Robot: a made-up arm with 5 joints. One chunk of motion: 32 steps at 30 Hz.
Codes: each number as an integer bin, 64 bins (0 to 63) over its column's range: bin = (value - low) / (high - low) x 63, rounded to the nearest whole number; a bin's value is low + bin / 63 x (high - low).
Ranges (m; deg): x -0.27..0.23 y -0.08..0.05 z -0.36..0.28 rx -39..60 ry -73..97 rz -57..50
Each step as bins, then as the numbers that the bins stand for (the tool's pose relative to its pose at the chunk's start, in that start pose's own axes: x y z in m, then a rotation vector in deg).
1 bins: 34 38 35 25 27 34
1 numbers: -0.0002 -0.0016 -0.0044 0.29 -0.14 0.75
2 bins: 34 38 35 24 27 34
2 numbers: -0.0002 -0.0016 -0.0044 -1.29 -0.14 0.75
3 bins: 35 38 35 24 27 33
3 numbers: 0.0078 -0.0016 -0.0044 -1.29 -0.14 -0.95
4 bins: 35 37 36 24 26 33
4 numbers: 0.0078 -0.0037 0.0057 -1.29 -2.84 -0.95
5 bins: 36 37 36 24 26 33
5 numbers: 0.0157 -0.0037 0.0057 -1.29 -2.84 -0.95
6 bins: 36 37 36 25 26 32
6 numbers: 0.0157 -0.0037 0.0057 0.29 -2.84 -2.65
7 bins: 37 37 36 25 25 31
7 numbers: 0.0237 -0.0037 0.0057 0.29 -5.54 -4.35
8 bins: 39 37 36 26 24 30
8 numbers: 0.0395 -0.0037 0.0057 1.86 -8.24 -6.05
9 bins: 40 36 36 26 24 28
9 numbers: 0.0475 -0.0057 0.0057 1.86 -8.24 -9.44
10 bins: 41 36 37 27 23 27
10 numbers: 0.0554 -0.0057 0.0159 3.43 -10.94 -11.14
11 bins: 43 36 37 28 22 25
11 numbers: 0.0713 -0.0057 0.0159 5.00 -13.63 -14.54
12 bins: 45 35 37 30 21 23
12 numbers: 0.0871 -0.0078 0.0159 8.14 -16.33 -17.94
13 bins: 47 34 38 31 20 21
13 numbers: 0.1030 -0.0098 0.0260 9.71 -19.03 -21.33
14 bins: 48 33 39 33 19 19
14 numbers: 0.1110 -0.0119 0.0362 12.86 -21.73 -24.73
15 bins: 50 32 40 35 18 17
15 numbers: 0.1268 -0.0140 0.0463 16.00 -24.43 -28.13
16 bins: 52 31 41 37 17 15
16 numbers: 0.1427 -0.0160 0.0565 19.14 -27.13 -31.52
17 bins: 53 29 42 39 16 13
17 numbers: 0.1506 -0.0202 0.0667 22.29 -29.83 -34.92
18 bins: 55 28 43 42 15 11
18 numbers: 0.1665 -0.0222 0.0768 27.00 -32.52 -38.32
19 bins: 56 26 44 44 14 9
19 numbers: 0.1744 -0.0263 0.0870 30.14 -35.22 -41.71
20 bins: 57 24 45 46 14 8
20 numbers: 0.1824 -0.0305 0.0971 33.29 -35.22 -43.41
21 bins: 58 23 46 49 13 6
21 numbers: 0.1903 -0.0325 0.1073 38.00 -37.92 -46.81
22 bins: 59 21 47 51 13 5
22 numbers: 0.1983 -0.0367 0.1175 41.14 -37.92 -48.51
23 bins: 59 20 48 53 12 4
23 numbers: 0.1983 -0.0387 0.1276 44.29 -40.62 -50.21
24 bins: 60 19 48 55 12 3
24 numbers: 0.2062 -0.0408 0.1276 47.43 -40.62 -51.90
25 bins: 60 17 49 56 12 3
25 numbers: 0.2062 -0.0449 0.1378 49.00 -40.62 -51.90
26 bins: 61 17 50 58 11 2
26 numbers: 0.2141 -0.0449 0.1479 52.14 -43.32 -53.60
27 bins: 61 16 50 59 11 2
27 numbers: 0.2141 -0.0470 0.1479 53.71 -43.32 -53.60
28 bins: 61 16 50 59 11 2
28 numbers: 0.2141 -0.0470 0.1479 53.71 -43.32 -53.60
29 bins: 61 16 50 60 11 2
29 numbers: 0.2141 -0.0470 0.1479 55.29 -43.32 -53.60
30 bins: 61 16 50 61 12 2
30 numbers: 0.2141 -0.0470 0.1479 56.86 -40.62 -53.60
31 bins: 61 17 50 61 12 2
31 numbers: 0.2141 -0.0449 0.1479 56.86 -40.62 -53.60
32 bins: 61 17 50 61 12 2
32 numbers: 0.2141 -0.0449 0.1479 56.86 -40.62 -53.60
